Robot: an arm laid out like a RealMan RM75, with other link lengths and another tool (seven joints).
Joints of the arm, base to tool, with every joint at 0 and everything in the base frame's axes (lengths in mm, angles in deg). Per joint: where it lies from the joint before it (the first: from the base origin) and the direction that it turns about. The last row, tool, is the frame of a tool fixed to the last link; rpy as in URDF.
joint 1: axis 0 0 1 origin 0 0 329.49
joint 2: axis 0 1 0 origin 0 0 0
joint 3: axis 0 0 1 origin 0 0 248.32
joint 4: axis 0 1 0 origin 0 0 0
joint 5: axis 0 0 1 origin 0 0 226.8
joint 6: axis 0 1 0 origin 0 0 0
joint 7: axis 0 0 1 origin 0 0 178.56
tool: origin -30 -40 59 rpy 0 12.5 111.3
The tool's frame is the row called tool.
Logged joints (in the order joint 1, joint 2, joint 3, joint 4, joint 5, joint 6, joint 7), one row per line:
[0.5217, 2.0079, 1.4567, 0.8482, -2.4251, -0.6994, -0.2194]
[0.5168, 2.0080, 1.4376, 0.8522, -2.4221, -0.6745, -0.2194]
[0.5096, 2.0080, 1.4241, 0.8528, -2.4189, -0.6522, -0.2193]
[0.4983, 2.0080, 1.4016, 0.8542, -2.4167, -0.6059, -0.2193]
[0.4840, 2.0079, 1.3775, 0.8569, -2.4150, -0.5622, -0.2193]
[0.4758, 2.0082, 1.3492, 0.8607, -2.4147, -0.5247, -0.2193]
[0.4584, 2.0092, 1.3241, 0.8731, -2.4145, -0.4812, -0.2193]
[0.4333, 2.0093, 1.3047, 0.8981, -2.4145, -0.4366, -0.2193]
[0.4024, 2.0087, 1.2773, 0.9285, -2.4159, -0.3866, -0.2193]
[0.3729, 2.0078, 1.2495, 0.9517, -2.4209, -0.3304, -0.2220]
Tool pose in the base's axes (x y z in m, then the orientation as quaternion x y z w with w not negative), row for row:
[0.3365, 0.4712, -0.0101, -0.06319, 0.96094, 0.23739, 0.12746]
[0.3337, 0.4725, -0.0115, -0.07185, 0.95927, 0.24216, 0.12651]
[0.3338, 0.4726, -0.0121, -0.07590, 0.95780, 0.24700, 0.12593]
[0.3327, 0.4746, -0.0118, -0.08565, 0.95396, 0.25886, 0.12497]
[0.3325, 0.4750, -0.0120, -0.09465, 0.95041, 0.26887, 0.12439]
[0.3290, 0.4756, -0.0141, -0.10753, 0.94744, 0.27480, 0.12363]
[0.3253, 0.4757, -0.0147, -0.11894, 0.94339, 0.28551, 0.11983]
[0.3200, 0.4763, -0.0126, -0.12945, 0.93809, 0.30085, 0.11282]
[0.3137, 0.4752, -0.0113, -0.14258, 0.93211, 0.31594, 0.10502]
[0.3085, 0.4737, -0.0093, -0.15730, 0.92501, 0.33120, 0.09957]
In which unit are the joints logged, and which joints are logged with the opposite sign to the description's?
The joints are logged in radians. Opposite sign: joint 6.
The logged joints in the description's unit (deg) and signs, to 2 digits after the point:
[29.89, 115.04, 83.46, 48.60, -138.95, 40.07, -12.57]
[29.61, 115.05, 82.37, 48.83, -138.78, 38.65, -12.57]
[29.20, 115.05, 81.59, 48.86, -138.59, 37.37, -12.56]
[28.55, 115.05, 80.31, 48.94, -138.47, 34.72, -12.56]
[27.73, 115.04, 78.92, 49.10, -138.37, 32.21, -12.56]
[27.26, 115.06, 77.30, 49.31, -138.35, 30.06, -12.56]
[26.26, 115.12, 75.87, 50.02, -138.34, 27.57, -12.56]
[24.83, 115.12, 74.75, 51.46, -138.34, 25.02, -12.56]
[23.06, 115.09, 73.18, 53.20, -138.42, 22.15, -12.56]
[21.37, 115.04, 71.59, 54.53, -138.71, 18.93, -12.72]

